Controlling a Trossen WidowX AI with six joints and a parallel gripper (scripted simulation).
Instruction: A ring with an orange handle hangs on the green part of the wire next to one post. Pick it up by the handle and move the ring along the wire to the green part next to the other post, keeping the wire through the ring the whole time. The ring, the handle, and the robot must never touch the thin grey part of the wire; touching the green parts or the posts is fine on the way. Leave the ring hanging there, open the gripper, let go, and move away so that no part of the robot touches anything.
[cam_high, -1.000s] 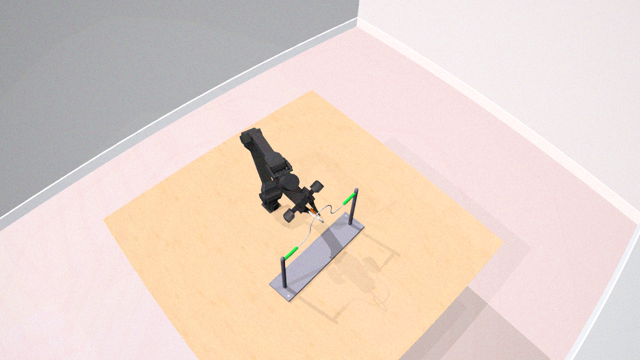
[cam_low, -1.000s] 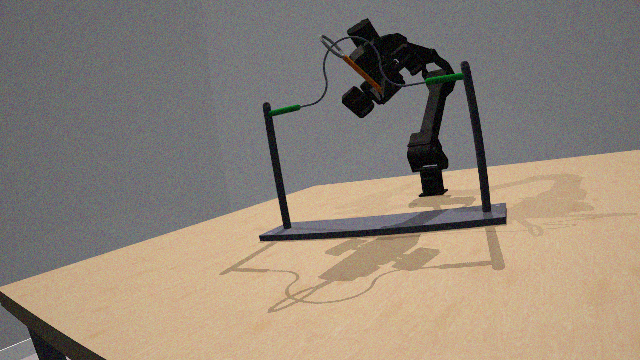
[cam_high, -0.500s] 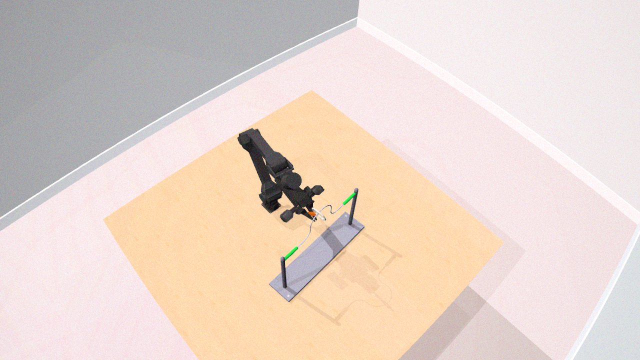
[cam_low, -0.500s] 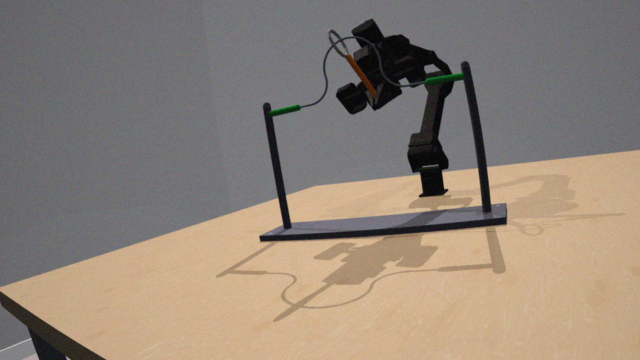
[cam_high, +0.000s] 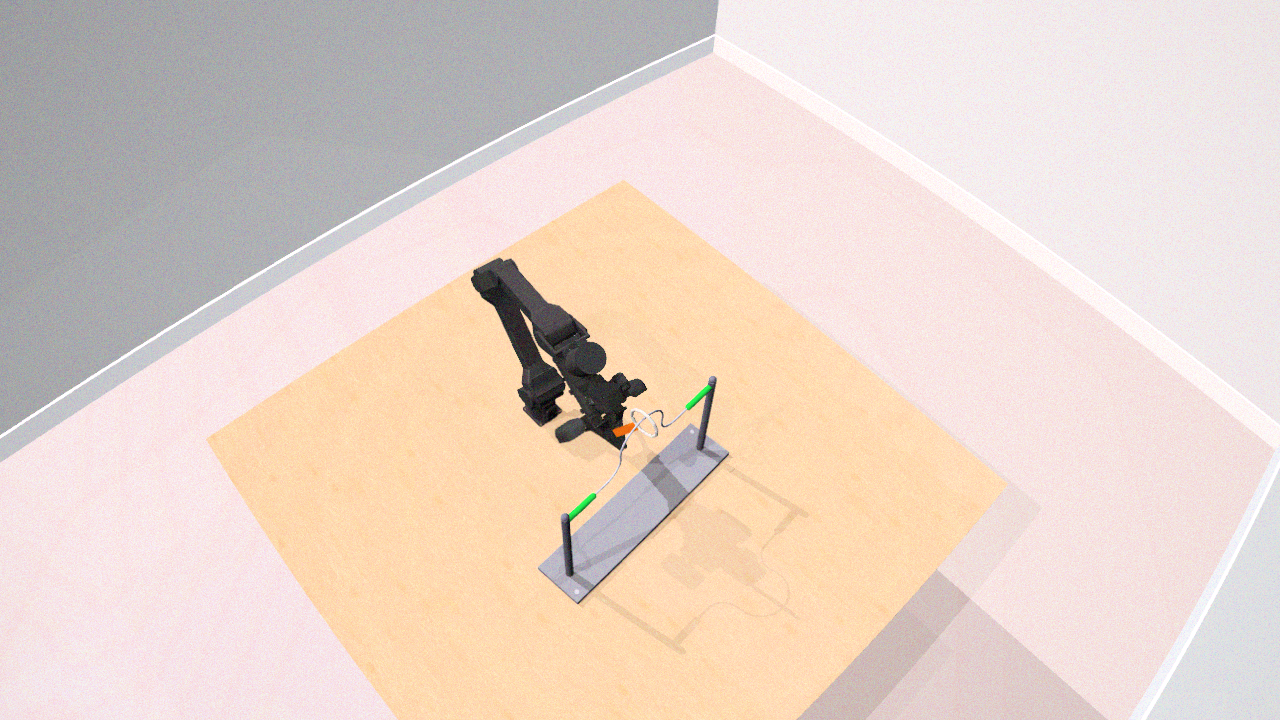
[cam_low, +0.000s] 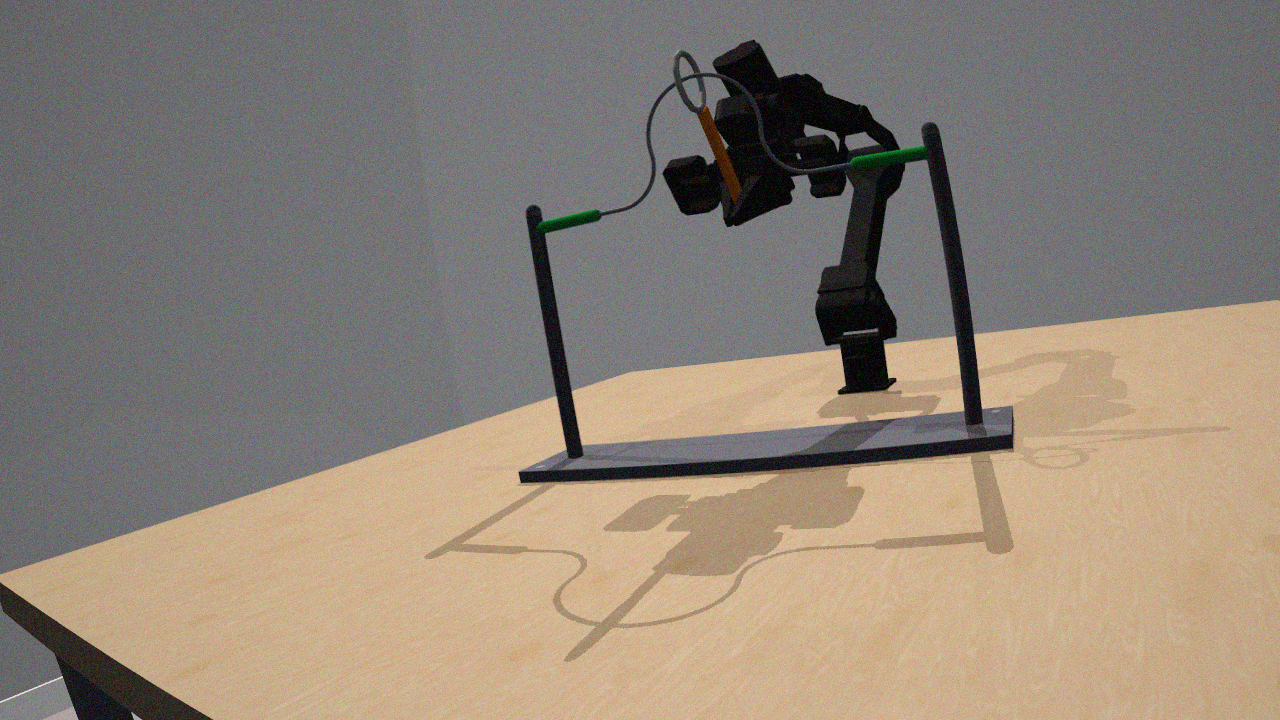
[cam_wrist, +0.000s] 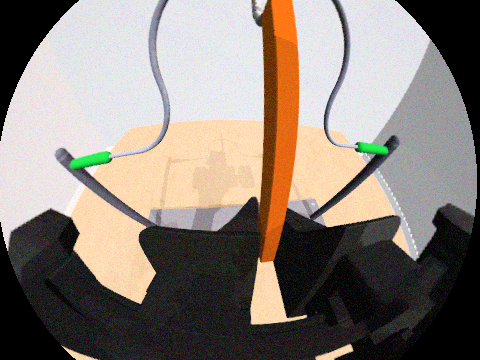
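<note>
The ring with orange handle lies 10 cm above my gripper tip and 2 cm ahead of it.
</note>
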